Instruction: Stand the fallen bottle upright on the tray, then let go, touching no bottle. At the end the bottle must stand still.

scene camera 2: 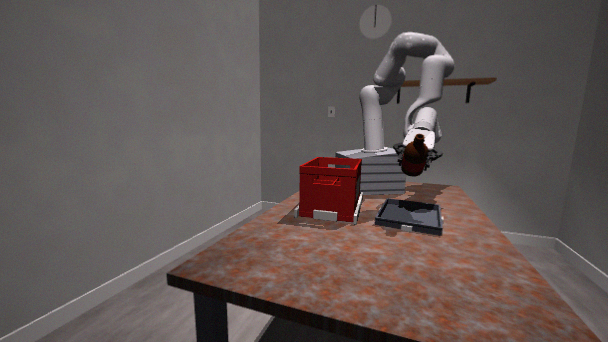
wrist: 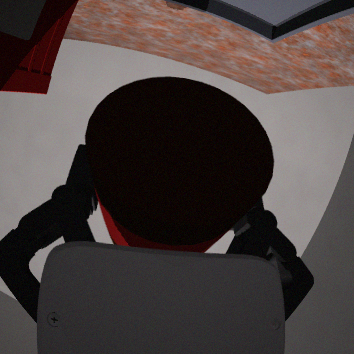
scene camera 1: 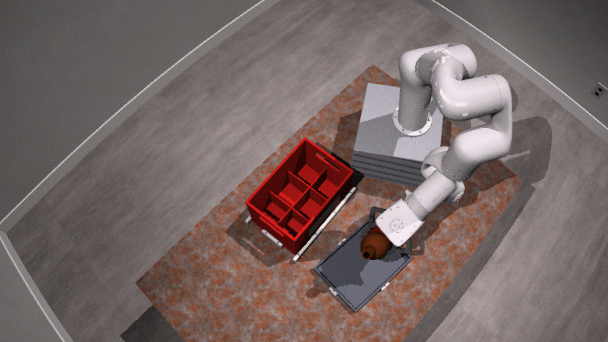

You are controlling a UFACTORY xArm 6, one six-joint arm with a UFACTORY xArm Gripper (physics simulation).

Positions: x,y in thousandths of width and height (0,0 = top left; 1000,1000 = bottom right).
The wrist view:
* my gripper: 479,425
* brown bottle: 496,459
